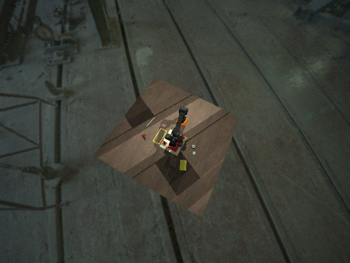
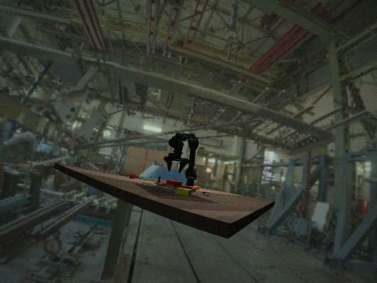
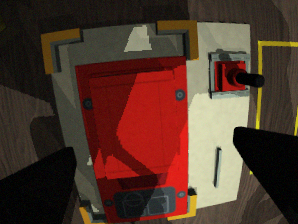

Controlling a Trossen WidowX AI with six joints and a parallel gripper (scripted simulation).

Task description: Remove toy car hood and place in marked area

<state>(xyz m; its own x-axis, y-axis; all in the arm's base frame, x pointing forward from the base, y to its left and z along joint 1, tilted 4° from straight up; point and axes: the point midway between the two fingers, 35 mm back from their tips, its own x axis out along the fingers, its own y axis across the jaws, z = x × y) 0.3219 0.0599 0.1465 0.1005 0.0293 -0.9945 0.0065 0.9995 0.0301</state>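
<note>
Right now my gripper tip is 7 cm above the red hood, 1 cm to the right of it and 1 cm past it. Also, from my gripper tip: yellow block (20 cm to the left, 14 cm ahead, 10 cm below); then white rod (38 cm to the right, 12 cm behind, 10 cm below); then grey mount (10 cm to the right, 8 cm below, 2 cm ahead).
</note>
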